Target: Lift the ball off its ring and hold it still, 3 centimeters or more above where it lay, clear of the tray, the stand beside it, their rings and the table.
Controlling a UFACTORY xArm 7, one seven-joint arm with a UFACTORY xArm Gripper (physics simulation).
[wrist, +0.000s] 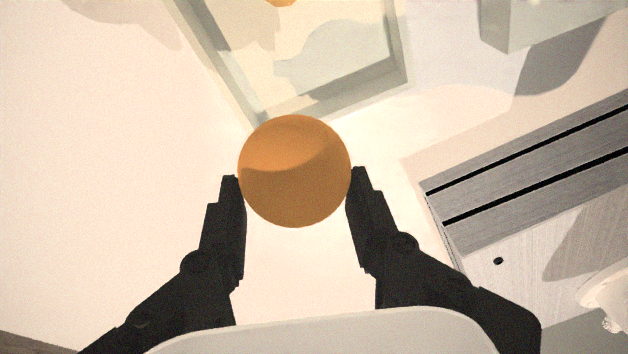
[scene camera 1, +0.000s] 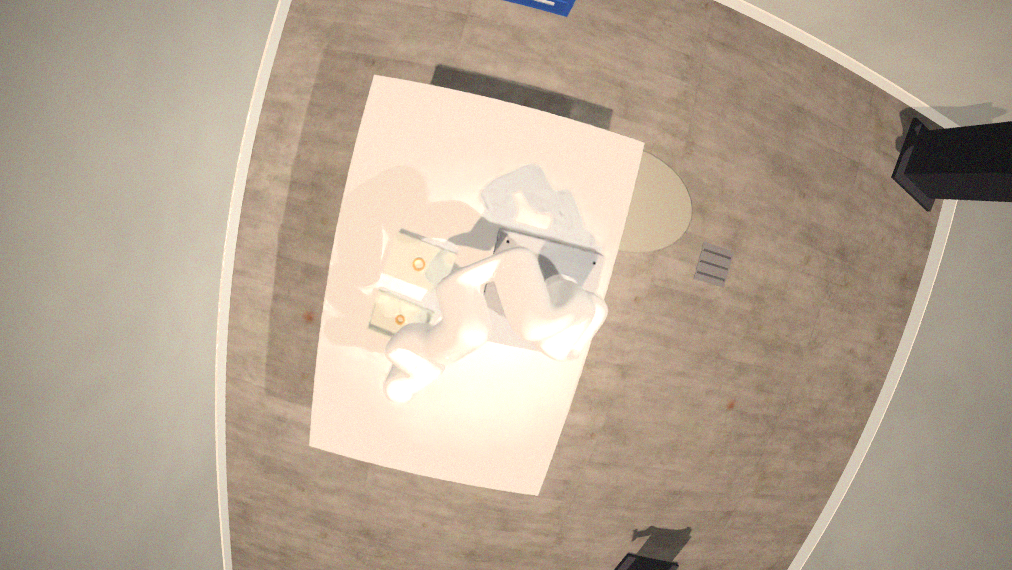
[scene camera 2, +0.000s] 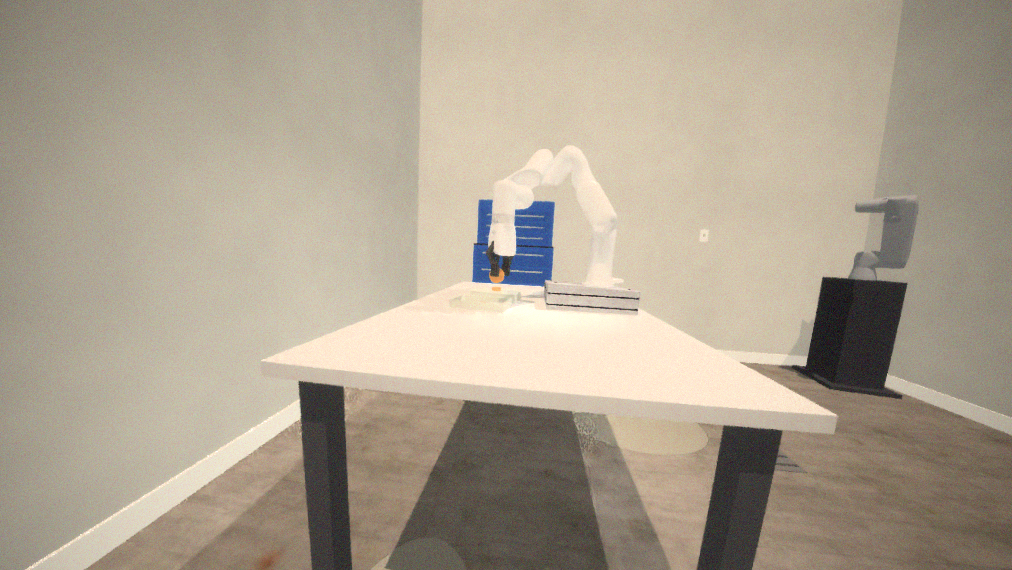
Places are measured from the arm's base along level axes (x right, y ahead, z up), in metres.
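Pixels of known places: gripper, fingertip midpoint: (wrist: 295,191) (scene camera 2: 500,276); arm's base at its link origin: (scene camera 2: 597,285).
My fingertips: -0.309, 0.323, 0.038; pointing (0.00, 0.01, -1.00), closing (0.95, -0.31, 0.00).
Note:
For each thing: its middle in the pictures, then the offset to it from my fingertips, as dx, dy, dz. "spot": a spot on its surface instead. Level surfaces: height alone.
- orange ball at the middle of its body: (wrist: 295,171) (scene camera 2: 496,275) +0.004, +0.013, +0.001
- tray at the middle of its body: (scene camera 1: 399,320) (scene camera 2: 481,302) +0.024, +0.073, -0.103
- tray's orange ring at a spot on its surface: (wrist: 281,2) (scene camera 1: 402,322) spot: +0.021, +0.062, -0.103
- white table at its surface level: dz -0.117
My gripper (scene camera 2: 499,271) (wrist: 295,191) is shut on the orange ball (scene camera 2: 496,276) (wrist: 295,150), one black finger on each side. The ball hangs in the air, apart from the tray (scene camera 1: 380,329) (scene camera 2: 473,304) (wrist: 352,91) and the stand (scene camera 1: 396,256) (wrist: 495,30). In the wrist view it overlaps the tray's near corner in the picture. The tray's orange ring (scene camera 1: 400,319) (wrist: 281,2) lies inside the tray, apart from the ball. Another orange ring (scene camera 1: 418,263) (scene camera 2: 496,288) sits on the stand. In scene camera 1 the arm hides the gripper and ball.
The white table (scene camera 1: 439,453) (scene camera 2: 524,368) (wrist: 100,200) lies below. A grey slatted base block (scene camera 1: 577,258) (scene camera 2: 591,298) (wrist: 505,195) carries the arm, right of the tray. A blue cabinet (scene camera 2: 531,233) stands behind the table, and a black pedestal (scene camera 1: 963,162) (scene camera 2: 849,332) stands on the floor.

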